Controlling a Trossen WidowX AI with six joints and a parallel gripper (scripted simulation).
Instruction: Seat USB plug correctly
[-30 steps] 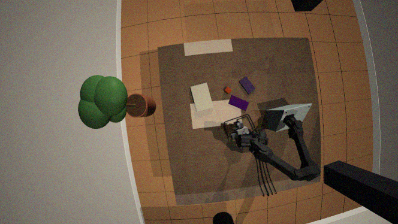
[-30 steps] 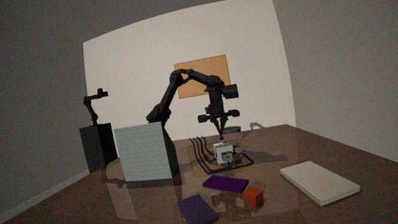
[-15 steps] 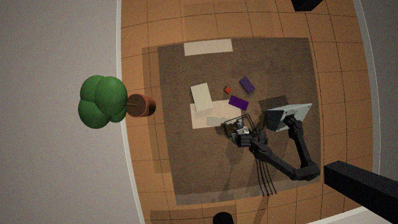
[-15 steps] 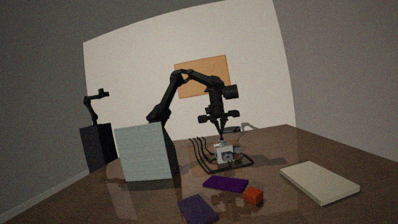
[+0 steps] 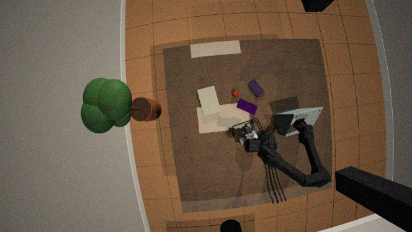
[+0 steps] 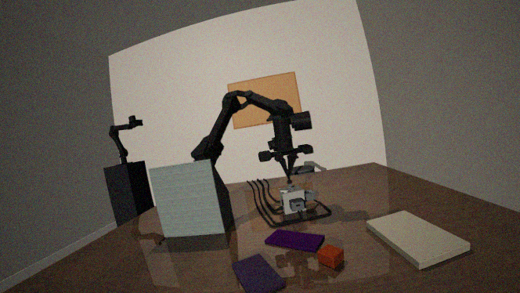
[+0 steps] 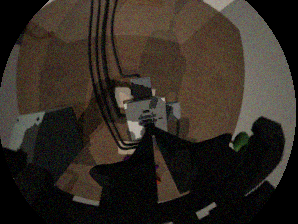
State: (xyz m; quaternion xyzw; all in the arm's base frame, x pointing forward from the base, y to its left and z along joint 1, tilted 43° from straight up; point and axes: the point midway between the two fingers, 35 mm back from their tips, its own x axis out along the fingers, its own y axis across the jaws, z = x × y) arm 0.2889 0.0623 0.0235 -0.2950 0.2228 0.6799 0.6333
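Right now my gripper tip is 20 mm above the dark USB plug. Round my gripper tip: orange block (330 mm to the right, 110 mm below, 40 mm ahead); cream book (320 mm to the right, 240 mm ahead, 110 mm below).
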